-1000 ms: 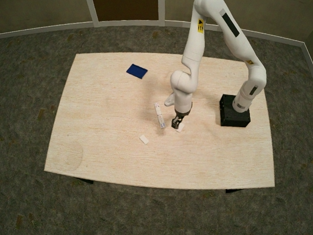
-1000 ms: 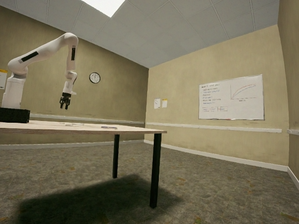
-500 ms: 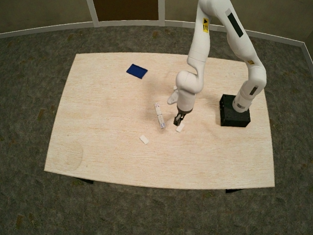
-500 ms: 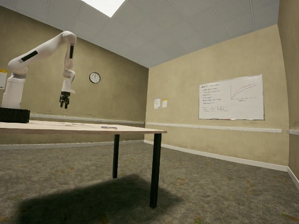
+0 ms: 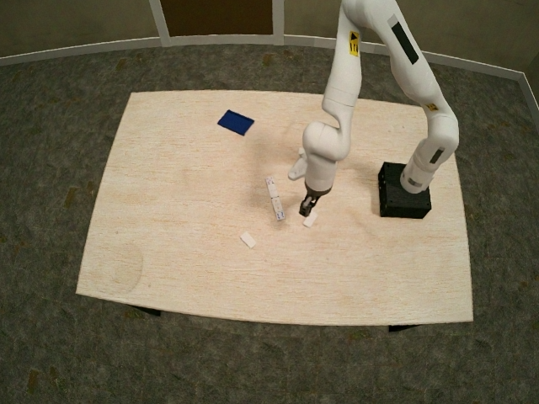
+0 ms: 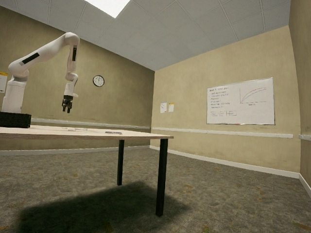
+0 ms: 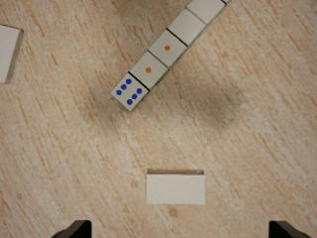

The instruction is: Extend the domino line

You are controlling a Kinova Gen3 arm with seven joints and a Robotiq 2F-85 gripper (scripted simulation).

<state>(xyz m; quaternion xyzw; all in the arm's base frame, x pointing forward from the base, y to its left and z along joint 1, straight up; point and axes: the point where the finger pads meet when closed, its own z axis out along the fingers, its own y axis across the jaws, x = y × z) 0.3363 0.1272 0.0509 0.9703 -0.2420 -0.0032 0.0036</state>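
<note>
My gripper is now 14 cm above the white domino.
</note>
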